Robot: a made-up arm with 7 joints. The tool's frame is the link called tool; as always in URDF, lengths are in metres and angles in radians. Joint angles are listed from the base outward. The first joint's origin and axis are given. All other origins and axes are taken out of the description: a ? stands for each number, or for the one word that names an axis. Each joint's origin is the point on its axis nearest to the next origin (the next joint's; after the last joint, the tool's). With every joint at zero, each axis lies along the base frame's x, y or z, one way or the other. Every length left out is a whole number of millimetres.
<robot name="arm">
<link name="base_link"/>
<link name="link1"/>
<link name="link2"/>
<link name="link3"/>
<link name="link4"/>
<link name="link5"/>
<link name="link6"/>
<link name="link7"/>
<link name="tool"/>
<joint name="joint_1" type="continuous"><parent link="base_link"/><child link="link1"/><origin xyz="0 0 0.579"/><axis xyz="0 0 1"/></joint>
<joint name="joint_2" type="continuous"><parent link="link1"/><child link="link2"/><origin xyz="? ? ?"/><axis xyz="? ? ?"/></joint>
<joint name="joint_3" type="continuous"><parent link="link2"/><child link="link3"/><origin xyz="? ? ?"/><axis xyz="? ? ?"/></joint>
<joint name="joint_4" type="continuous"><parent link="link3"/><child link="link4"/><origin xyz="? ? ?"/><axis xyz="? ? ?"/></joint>
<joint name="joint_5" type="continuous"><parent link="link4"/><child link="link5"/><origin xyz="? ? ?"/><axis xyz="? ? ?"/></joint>
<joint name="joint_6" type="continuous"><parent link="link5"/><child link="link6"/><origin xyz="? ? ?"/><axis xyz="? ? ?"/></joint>
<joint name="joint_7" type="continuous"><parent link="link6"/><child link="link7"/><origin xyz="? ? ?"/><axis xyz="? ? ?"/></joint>
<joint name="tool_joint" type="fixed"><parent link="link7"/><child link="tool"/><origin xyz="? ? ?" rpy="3.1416 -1.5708 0"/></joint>
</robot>
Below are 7 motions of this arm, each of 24 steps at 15 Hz.
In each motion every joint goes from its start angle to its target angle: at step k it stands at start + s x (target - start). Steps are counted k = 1, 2, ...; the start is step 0. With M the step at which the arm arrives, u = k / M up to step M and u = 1 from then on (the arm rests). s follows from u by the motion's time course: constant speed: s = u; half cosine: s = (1 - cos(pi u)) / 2; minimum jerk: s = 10 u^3 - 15 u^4 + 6 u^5.
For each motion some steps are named. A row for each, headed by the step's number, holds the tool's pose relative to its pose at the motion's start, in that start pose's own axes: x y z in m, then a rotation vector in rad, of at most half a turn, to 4 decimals.
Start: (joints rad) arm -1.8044 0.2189 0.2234 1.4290 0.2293 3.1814 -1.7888
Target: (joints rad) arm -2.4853 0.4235 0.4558 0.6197 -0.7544 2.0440 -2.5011
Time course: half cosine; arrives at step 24
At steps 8, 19, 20, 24:
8: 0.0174 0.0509 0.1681 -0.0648 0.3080 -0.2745
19: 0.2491 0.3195 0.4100 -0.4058 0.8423 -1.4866
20: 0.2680 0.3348 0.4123 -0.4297 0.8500 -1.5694
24: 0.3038 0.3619 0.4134 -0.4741 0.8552 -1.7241

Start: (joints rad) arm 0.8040 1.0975 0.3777 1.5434 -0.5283 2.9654 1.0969
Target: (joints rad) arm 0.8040 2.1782 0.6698 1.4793 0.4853 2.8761 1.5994
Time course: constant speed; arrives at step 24
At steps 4, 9, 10, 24:
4: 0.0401 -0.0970 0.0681 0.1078 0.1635 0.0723
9: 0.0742 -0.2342 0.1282 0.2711 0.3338 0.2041
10: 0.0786 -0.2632 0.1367 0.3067 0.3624 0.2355
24: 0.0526 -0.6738 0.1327 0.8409 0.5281 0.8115

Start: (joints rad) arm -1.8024 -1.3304 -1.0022 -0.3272 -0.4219 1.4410 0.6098
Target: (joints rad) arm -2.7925 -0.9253 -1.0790 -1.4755 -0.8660 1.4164 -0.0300
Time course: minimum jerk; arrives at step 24
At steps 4, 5, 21, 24:
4: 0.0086 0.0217 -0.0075 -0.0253 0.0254 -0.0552
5: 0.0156 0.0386 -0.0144 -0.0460 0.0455 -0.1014
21: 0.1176 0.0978 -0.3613 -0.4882 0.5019 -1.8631
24: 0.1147 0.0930 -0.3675 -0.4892 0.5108 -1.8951

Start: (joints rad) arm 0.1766 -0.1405 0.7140 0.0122 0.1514 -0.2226 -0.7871
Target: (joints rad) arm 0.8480 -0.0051 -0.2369 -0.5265 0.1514 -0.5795 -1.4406
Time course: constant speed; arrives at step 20
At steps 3, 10, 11, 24:
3: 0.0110 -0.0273 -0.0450 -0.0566 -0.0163 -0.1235
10: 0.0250 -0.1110 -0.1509 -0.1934 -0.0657 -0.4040
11: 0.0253 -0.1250 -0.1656 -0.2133 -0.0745 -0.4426
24: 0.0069 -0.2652 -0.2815 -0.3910 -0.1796 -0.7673

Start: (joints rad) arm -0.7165 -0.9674 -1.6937 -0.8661 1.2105 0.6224 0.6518
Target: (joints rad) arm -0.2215 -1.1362 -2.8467 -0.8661 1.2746 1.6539 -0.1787
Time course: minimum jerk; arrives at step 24
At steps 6, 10, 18, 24:
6: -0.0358 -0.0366 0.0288 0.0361 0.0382 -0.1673
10: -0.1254 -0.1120 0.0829 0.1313 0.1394 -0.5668
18: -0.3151 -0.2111 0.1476 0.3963 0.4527 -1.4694
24: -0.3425 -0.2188 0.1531 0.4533 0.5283 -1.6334

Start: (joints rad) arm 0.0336 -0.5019 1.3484 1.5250 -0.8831 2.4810 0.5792
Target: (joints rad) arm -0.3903 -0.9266 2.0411 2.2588 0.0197 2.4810 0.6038
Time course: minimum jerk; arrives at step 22
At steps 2, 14, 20, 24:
2: -0.0016 0.0001 -0.0016 -0.0043 0.0015 0.0091
14: -0.1065 -0.1140 -0.1660 -0.4218 0.1362 0.9356
20: -0.1068 -0.1876 -0.2181 -0.5193 0.1464 1.1888
24: -0.1066 -0.1896 -0.2195 -0.5216 0.1464 1.1949

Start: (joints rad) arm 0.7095 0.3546 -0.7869 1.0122 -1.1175 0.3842 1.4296
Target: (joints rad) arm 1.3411 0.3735 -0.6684 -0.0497 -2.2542 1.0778 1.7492
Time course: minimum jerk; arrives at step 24
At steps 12, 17, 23, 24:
12: 0.1897 0.0776 -0.2311 0.5673 0.4628 0.3860
17: 0.2928 0.2174 -0.2620 0.7318 0.7429 0.6438
23: 0.3229 0.2819 -0.2405 0.7386 0.8451 0.7270
24: 0.3230 0.2822 -0.2404 0.7386 0.8455 0.7273

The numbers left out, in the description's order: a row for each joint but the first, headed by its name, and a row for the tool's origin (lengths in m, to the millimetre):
joint_2: xyz 0 -0.074 0, axis 0 -1 0
joint_3: xyz 0 0 0.405, axis 0 0 1
joint_4: xyz 0.026 0.077 0, axis 0 1 0
joint_5: xyz -0.03 0 0.556, axis 0 0 1
joint_6: xyz 0 -0.096 0, axis 0 -1 0
joint_7: xyz 0.011 0 0.082, axis 1 0 0
tool: xyz 0 0 0

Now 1 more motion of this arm.
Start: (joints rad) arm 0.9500 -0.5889 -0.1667 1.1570 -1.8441 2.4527 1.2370
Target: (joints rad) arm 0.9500 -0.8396 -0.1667 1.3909 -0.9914 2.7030 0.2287
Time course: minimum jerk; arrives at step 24
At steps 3, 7, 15, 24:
3: -0.0038 0.0001 0.0014 0.0041 0.0072 -0.0022
7: -0.0376 0.0008 0.0123 0.0298 0.0707 -0.0207
15: -0.1996 -0.0146 0.0430 -0.0499 0.3218 -0.1027
24: -0.2849 -0.0375 0.0474 -0.1870 0.3890 -0.1516

